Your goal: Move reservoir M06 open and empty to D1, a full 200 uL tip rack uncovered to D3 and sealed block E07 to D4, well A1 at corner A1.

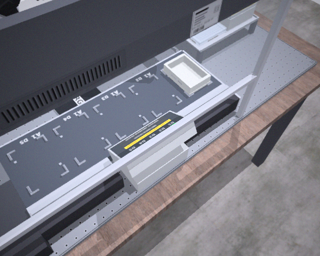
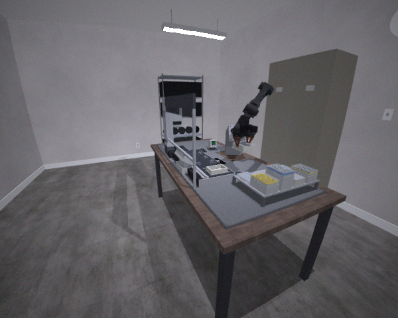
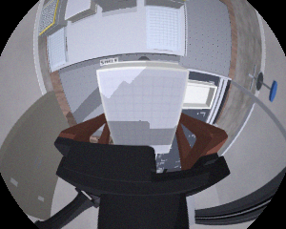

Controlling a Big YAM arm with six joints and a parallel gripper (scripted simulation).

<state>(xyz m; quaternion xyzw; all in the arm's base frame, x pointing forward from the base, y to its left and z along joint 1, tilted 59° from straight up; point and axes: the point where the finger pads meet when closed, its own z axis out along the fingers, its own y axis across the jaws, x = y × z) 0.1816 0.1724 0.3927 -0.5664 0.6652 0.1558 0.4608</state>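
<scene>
Now: the sealed deep-well block 10 mm below my hand. From my hand the other things lie so: clear flat plate (160 mm below, 150 mm to the left, 40 mm ahead); white one-well reservoir (170 mm below, 170 mm ahead, 20 mm to the right); shelf (210 mm to the left, 170 mm below, 130 mm behind).
</scene>
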